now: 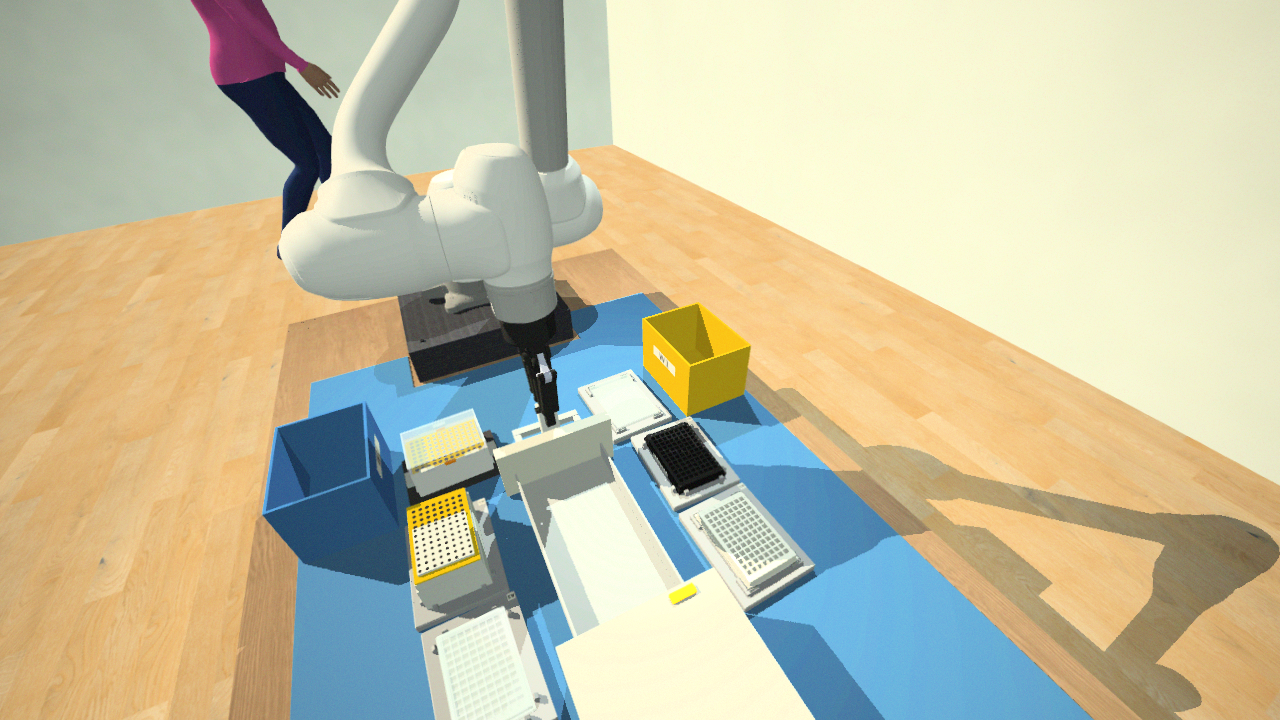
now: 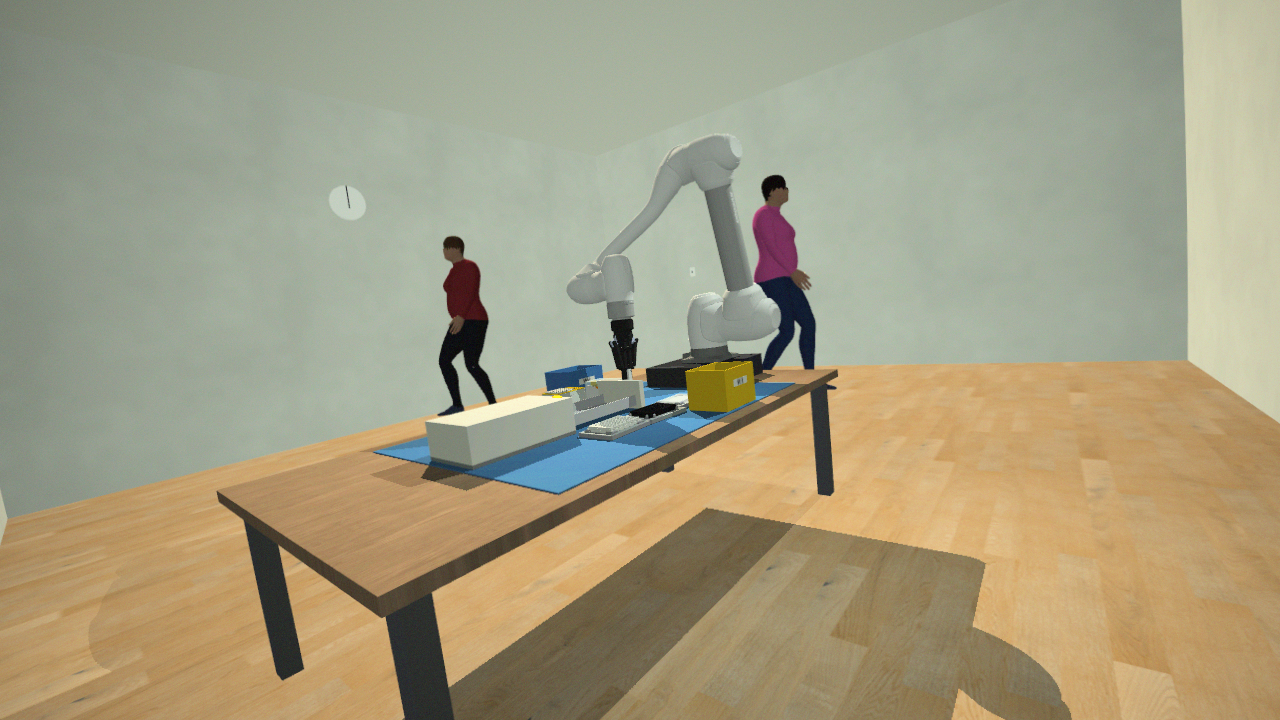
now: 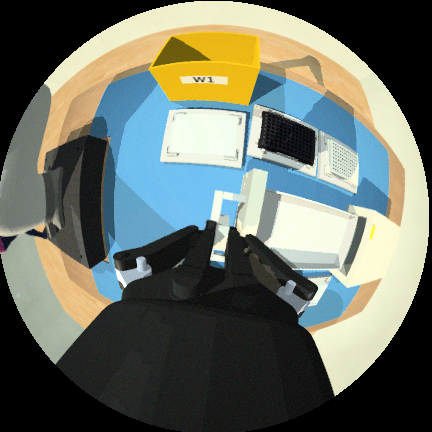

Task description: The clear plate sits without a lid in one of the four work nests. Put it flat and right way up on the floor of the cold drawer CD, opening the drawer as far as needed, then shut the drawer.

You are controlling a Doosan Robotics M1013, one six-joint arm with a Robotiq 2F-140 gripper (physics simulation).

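Pixels of known places: gripper, fingertip midpoint: (image 1: 552,435) (image 3: 222,223); arm's base at its link origin: (image 1: 479,287) (image 2: 710,359) (image 3: 52,196).
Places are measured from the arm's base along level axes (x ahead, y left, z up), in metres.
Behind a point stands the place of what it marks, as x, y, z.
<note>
The cold drawer (image 1: 599,546) @(0.739, -0.001, -0.060) (image 3: 310,230) @(0.740, 0.006, -0.059) stands wide open from its cream cabinet (image 1: 671,662) @(0.941, -0.003, 0.025) (image 2: 510,429) @(1.085, 0.089, -0.012) (image 3: 375,255) @(0.976, -0.016, 0.025), and its pale floor shows no plate on it. My gripper (image 1: 549,420) @(0.538, 0.002, -0.022) (image 2: 625,374) @(0.538, 0.002, -0.022) (image 3: 222,223) @(0.538, 0.002, -0.022) is shut and empty, pointing down, its fingertips low at the white handle (image 3: 216,205) @(0.524, 0.032, -0.001) outside the drawer front (image 1: 554,452) @(0.584, -0.008, -0.013) (image 3: 252,202) @(0.571, 0.046, 0.017). Whether they touch it I cannot tell. A pale, see-through gridded plate (image 1: 483,667) @(0.824, -0.183, -0.051) sits at the near left; a whitish gridded plate (image 1: 747,534) @(0.823, 0.192, -0.056) (image 3: 342,159) @(0.811, 0.193, -0.054) sits in the near right nest. Which one is the clear plate is hard to tell.
A black plate (image 1: 684,454) @(0.654, 0.190, -0.053) (image 3: 287,137) @(0.647, 0.189, -0.062) and a nest with no gridded plate (image 1: 623,401) @(0.483, 0.159, -0.057) (image 3: 205,136) @(0.484, 0.152, -0.057) are on the right. A lidded tip box (image 1: 444,452) @(0.515, -0.163, 0.000) and a yellow tip rack (image 1: 443,537) @(0.667, -0.189, -0.001) are on the left. Blue bin (image 1: 326,501) @(0.560, -0.320, 0.027) and yellow bin W1 (image 1: 716,376) @(0.558, 0.315, -0.003) (image 2: 716,389) @(0.558, 0.357, -0.012) (image 3: 207,82) @(0.476, 0.254, -0.012) flank them.
</note>
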